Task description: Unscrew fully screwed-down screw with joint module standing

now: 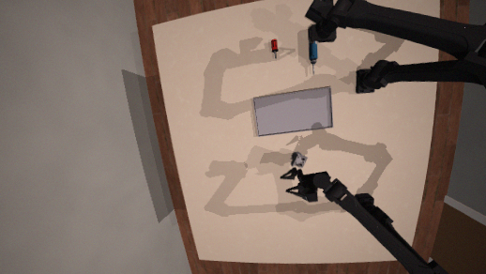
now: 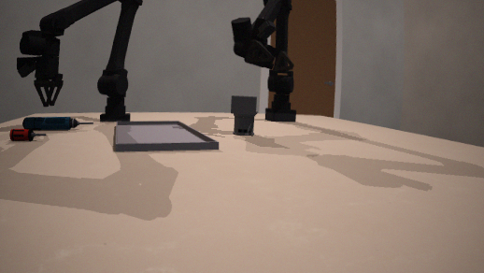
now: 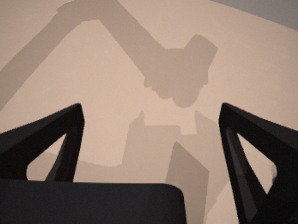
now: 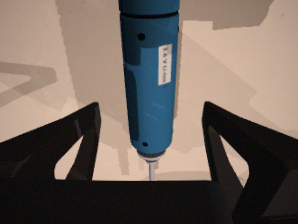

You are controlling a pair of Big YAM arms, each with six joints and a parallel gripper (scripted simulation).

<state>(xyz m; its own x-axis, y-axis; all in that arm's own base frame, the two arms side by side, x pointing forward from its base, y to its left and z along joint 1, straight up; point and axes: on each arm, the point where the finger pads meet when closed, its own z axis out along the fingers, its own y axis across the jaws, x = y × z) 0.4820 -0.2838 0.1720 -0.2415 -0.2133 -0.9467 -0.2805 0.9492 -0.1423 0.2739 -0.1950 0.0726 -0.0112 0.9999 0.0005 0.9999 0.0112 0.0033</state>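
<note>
My left gripper is now 140 mm above the grey bracket, 100 mm past it and 60 mm to the left of it. From my left hand the other things lie so: screwdriver bit (520 mm to the right, 220 mm behind, 190 mm below); grey joint module (180 mm below, 100 mm behind, 60 mm to the right); shallow grey tray (320 mm to the right, 200 mm below, 90 mm behind).
</note>
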